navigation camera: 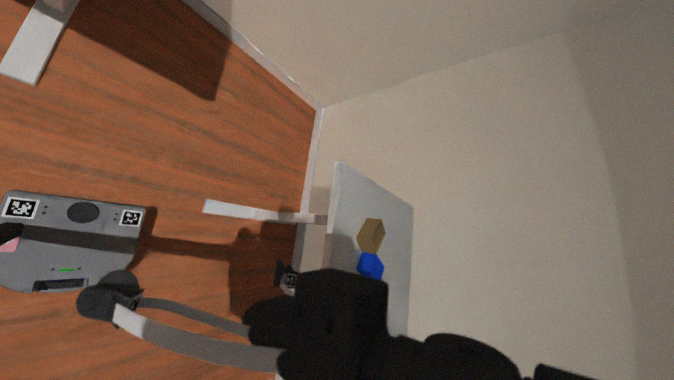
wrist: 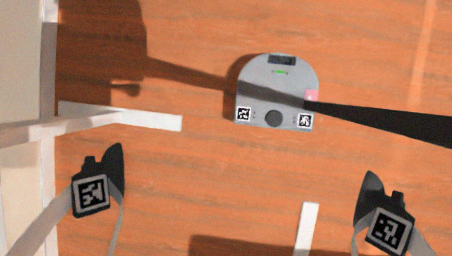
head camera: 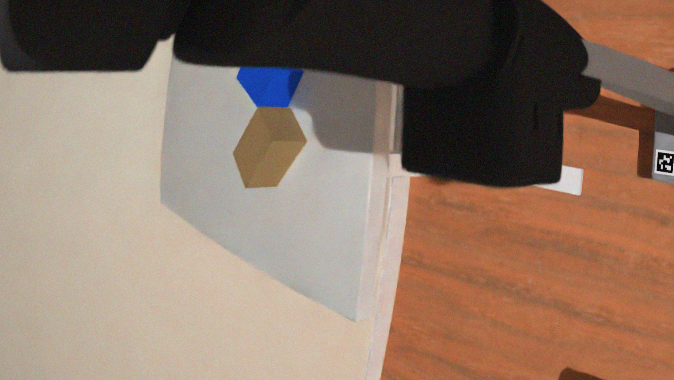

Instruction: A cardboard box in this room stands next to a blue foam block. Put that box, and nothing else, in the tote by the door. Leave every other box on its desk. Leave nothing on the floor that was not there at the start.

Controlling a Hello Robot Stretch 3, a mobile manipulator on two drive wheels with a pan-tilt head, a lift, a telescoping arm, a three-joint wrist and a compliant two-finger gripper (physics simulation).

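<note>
The cardboard box stands upright on the light grey desk. The blue foam block is right beside it, partly hidden by the dark wrist in the head view. My gripper is open wide and points away from the desk, back toward the robot's base. Wooden floor lies beneath it in the wrist view, with no object between the fingers. The box and the block do not show in the wrist view. The tote does not show in these views.
My grey wheeled base is on the wooden floor. A white foot bar sticks out by the desk. Another white bar is farther off. Walls stand behind and beside the desk.
</note>
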